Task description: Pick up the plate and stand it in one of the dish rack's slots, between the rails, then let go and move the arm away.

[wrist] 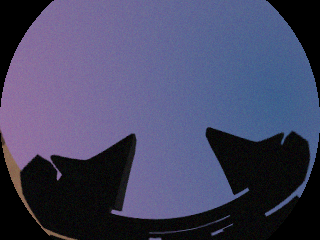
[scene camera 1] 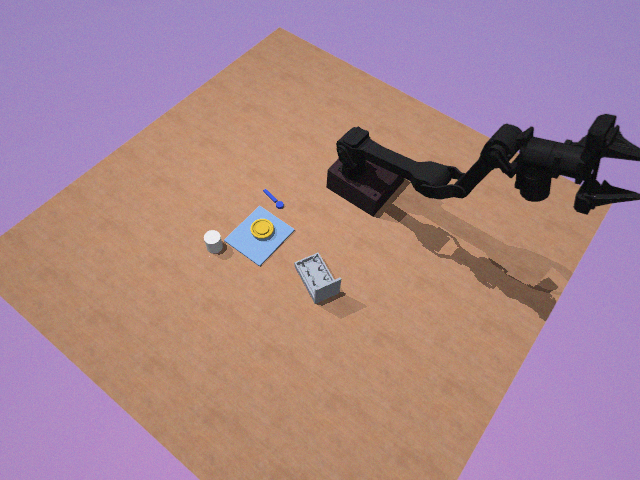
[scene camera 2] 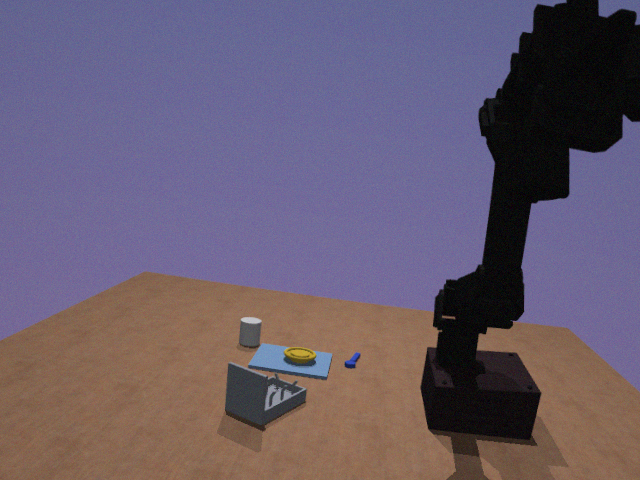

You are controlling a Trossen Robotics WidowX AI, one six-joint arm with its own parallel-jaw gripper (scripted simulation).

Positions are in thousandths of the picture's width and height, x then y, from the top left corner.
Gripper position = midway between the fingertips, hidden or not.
The gripper (wrist: 539,560) is open, with nothing in its grasp. Also in view: a grey dish rack (scene camera 2: 398,826).
The grey dish rack is seen too in scene camera 1 (scene camera 1: 493,574). The wrist view does not show the grey dish rack: it is out of frame.
